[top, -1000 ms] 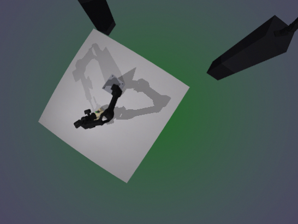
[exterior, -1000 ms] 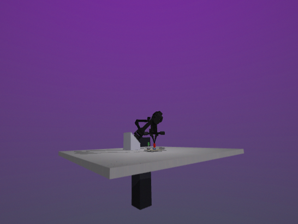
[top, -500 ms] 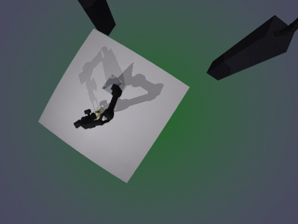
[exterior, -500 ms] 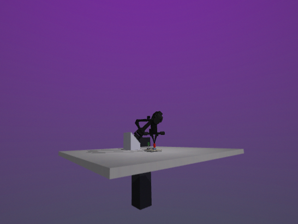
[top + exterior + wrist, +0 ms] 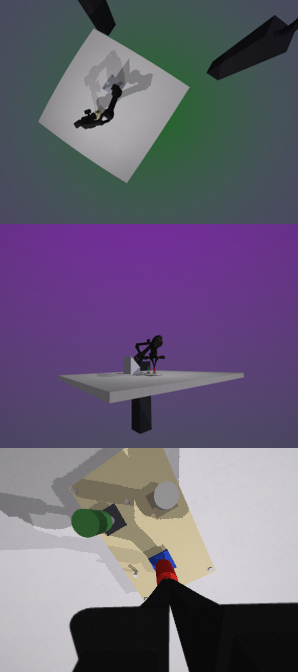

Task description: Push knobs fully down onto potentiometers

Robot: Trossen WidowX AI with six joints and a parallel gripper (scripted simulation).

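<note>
The red knob lies 2 cm below my gripper tip. Round my gripper tip: white knob 5 cm behind, 5 cm to the left, 2 cm below.
</note>
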